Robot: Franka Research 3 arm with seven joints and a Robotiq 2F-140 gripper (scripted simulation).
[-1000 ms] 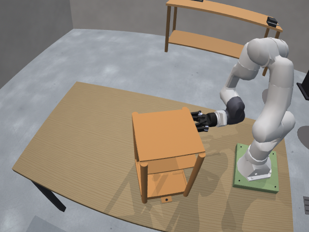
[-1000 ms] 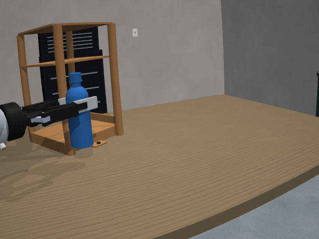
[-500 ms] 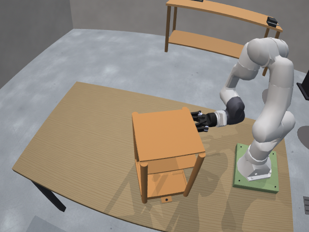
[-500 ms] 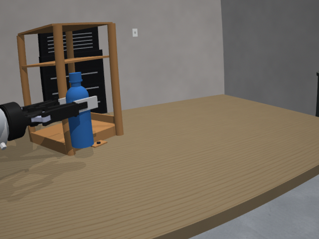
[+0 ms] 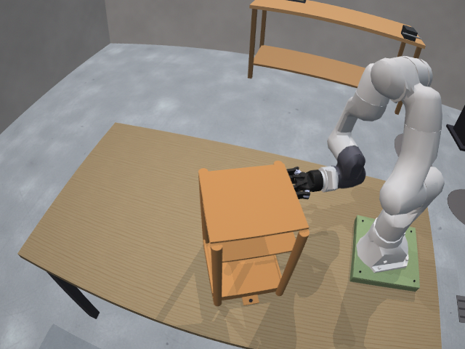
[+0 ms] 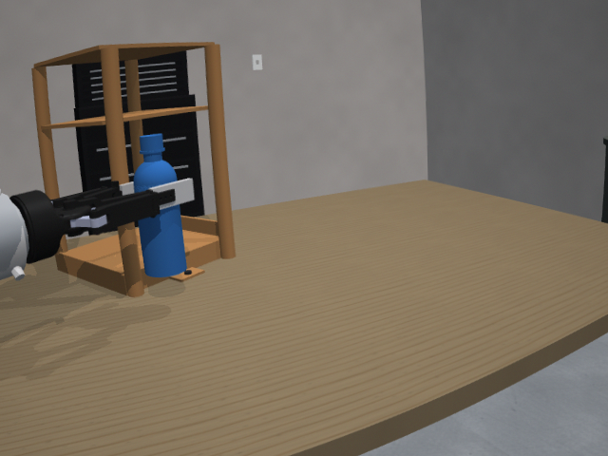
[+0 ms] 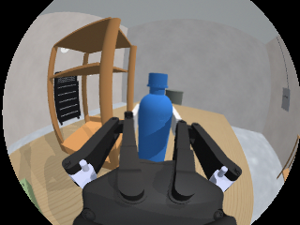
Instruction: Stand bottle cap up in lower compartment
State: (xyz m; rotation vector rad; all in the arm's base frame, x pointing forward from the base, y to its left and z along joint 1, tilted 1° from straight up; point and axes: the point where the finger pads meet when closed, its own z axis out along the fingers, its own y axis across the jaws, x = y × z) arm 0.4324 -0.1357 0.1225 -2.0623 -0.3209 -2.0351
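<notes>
My hand is 23 cm to the right of the shelving unit, 4 cm short of it and 2 cm below it. Round my hand: blue bottle (1 cm above).
</notes>
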